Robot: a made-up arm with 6 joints.
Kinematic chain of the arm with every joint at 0, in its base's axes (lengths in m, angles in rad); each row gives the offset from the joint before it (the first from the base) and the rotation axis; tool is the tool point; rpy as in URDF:
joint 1: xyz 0 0 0.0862 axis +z
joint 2: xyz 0 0 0 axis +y
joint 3: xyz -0.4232 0 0.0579 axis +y
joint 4: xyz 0.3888 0 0.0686 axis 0.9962 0 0.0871
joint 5: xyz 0 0 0 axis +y
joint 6: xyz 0.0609 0 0.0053 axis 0.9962 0 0.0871
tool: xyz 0 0 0 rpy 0 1.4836 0
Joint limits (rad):
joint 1: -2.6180..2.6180
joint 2: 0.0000..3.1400
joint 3: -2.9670..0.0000
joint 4: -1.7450..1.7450
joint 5: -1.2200..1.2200
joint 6: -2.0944..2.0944
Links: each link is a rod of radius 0.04 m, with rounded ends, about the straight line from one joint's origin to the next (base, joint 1, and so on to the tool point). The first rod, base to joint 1, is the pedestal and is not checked.
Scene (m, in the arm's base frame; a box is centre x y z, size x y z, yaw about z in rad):
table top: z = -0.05
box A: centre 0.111 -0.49 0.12 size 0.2 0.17 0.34 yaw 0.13
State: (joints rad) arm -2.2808 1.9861 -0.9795 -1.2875 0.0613 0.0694
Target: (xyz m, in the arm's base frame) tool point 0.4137 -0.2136 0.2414
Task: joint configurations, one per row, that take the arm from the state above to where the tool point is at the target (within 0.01 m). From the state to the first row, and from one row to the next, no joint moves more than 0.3 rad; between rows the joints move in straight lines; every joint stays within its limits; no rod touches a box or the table.
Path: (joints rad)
1: -2.0348 1.7148 -0.9719 -1.3638 0.0063 0.0417
2: -1.7887 1.4436 -0.9642 -1.4400 -0.0486 0.0140
3: -1.5427 1.1723 -0.9566 -1.5163 -0.1036 -0.0137
4: -1.2966 0.9011 -0.9490 -1.5925 -0.1586 -0.0414
5: -1.0506 0.6298 -0.9414 -1.6688 -0.2136 -0.0691
6: -0.8045 0.3586 -0.9337 -1.7450 -0.2685 -0.0968
7: -0.7431 0.6178 -0.9216 -1.6561 -0.2478 -0.0635
8: -0.6817 0.8770 -0.9095 -1.5673 -0.2271 -0.0303
9: -0.6202 1.1362 -0.8974 -1.4784 -0.2064 0.0029
10: -0.5588 1.3954 -0.8852 -1.3896 -0.1858 0.0362
11: -0.4974 1.6546 -0.8731 -1.3007 -0.1651 0.0694

